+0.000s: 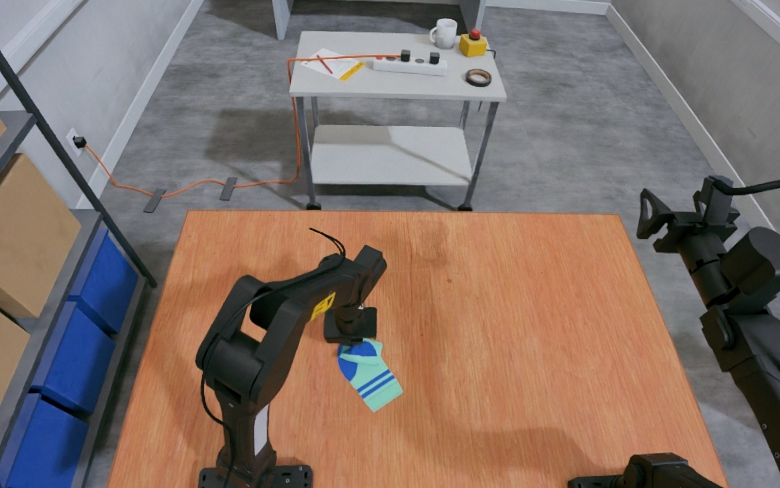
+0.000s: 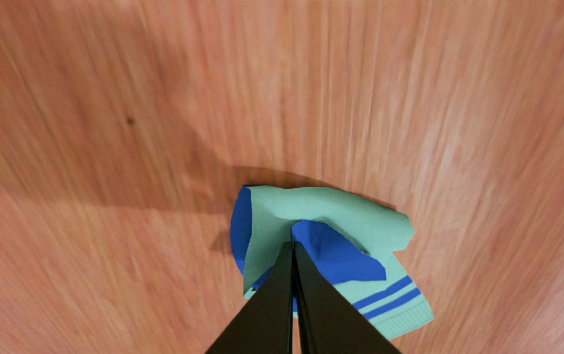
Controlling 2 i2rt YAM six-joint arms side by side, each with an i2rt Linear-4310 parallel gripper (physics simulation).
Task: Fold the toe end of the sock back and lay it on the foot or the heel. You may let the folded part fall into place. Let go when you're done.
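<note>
A mint-green sock [image 1: 379,384] [image 2: 330,201] with blue toe, blue heel and two blue cuff stripes lies on the wooden table. Its cuff points to the lower right. The foot is bent back in a loose fold along its far edge, and the blue toe [image 2: 340,257] is over the sock near the heel, pinched up at the fingertips. My left gripper [image 1: 352,344] [image 2: 292,251] points down and is shut on the toe, low over the sock; its fingers hide part of the toe and heel. My right gripper [image 1: 677,198] is open and empty, off the table's right side.
The wooden table [image 1: 517,322] carries the sock. Beyond its far edge stands a white cart [image 1: 396,89] with a mug [image 1: 444,33], a power strip [image 1: 409,66] and tape [image 1: 478,77]. Blue bins [image 1: 74,356] sit on a shelf at the left.
</note>
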